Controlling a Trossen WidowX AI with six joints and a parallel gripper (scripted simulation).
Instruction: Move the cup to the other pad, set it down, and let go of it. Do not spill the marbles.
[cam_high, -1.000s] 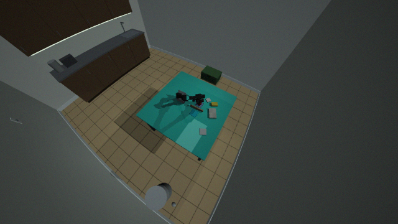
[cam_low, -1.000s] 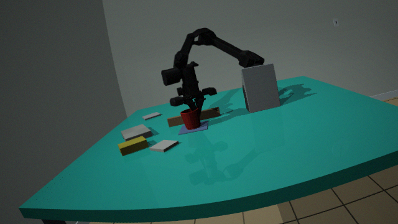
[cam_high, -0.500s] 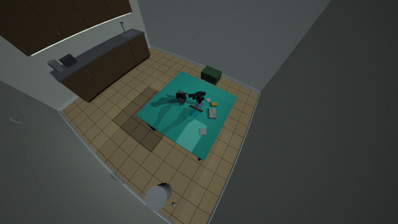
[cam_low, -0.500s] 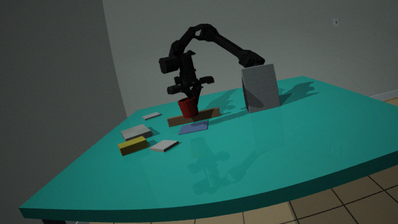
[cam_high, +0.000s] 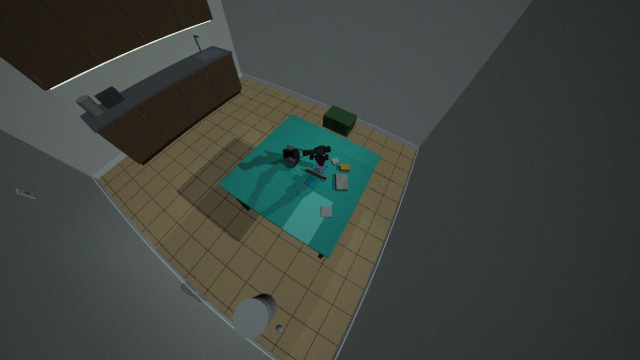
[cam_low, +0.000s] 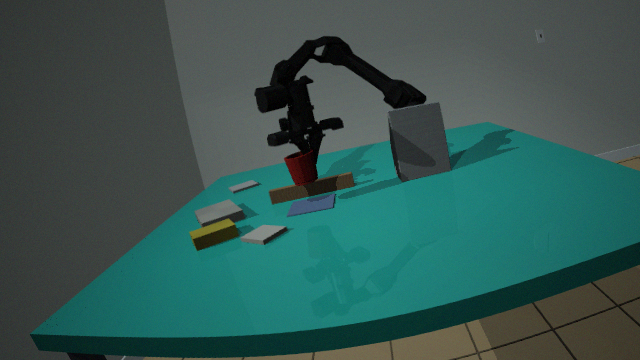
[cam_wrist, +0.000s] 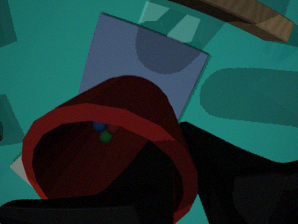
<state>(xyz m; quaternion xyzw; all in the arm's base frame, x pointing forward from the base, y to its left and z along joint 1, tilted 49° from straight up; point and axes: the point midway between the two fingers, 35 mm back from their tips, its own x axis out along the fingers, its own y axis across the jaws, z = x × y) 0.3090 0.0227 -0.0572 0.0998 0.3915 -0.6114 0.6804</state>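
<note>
Right now my gripper tip is 40 mm short of the green marble, 30 mm to the right of it and 20 mm above it. Round my gripper tip: purple-blue pad (30 mm ahead, 10 mm to the left, 110 mm below); then wooden bar (20 mm ahead, 90 mm to the right, 90 mm below); then red cup (30 mm ahead, 10 mm to the left).
</note>
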